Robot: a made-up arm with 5 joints.
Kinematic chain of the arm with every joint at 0, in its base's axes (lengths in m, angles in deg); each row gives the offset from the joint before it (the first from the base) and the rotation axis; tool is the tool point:
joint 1: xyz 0 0 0.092 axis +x
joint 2: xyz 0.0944 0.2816 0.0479 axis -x
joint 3: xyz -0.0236 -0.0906 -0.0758 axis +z
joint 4: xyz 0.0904 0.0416 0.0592 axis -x
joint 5: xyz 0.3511 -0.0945 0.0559 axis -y
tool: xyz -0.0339 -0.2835 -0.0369
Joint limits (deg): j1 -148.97..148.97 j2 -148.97..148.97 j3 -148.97..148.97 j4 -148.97..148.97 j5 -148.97..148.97
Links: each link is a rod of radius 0.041 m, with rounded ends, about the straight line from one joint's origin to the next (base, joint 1, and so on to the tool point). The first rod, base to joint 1, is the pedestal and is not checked.
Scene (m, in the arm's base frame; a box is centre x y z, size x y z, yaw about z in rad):
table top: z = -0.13
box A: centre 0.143 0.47 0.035 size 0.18 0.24 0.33 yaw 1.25
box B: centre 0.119 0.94 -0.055 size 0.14 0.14 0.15 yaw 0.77
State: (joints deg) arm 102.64 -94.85 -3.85 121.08 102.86
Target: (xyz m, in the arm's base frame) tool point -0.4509 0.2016 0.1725
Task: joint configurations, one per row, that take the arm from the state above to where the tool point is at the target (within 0.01 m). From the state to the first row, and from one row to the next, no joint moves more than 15 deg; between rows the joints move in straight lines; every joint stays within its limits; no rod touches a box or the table.
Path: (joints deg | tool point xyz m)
1: 99.72 -96.22 9.52 119.20 104.29 | 0.5077 -0.2441 0.0092
2: 96.80 -97.58 22.90 117.32 105.73 | 0.4235 -0.3192 -0.0090
3: 93.87 -98.95 36.27 115.45 107.16 | 0.3242 -0.3753 -0.0183
4: 90.95 -100.32 49.64 113.57 108.59 | 0.2147 -0.4093 -0.0202
5: 88.03 -101.69 63.02 111.69 110.03 | 0.1001 -0.4195 -0.0160
6: 85.11 -103.05 76.39 109.81 111.46 | -0.0139 -0.4053 -0.0076
7: 82.18 -104.42 89.76 107.93 112.89 | -0.1222 -0.3673 0.0028
8: 83.31 -115.56 102.32 110.30 108.45 | -0.2344 -0.2326 -0.0413
9: 84.44 -126.69 114.88 112.67 104.00 | -0.3301 -0.0764 -0.0306
10: 85.58 -137.83 127.43 115.03 99.55 | -0.4037 0.0769 0.0419
11: 86.71 -148.97 139.99 117.40 95.10 | -0.4509 0.2016 0.1725

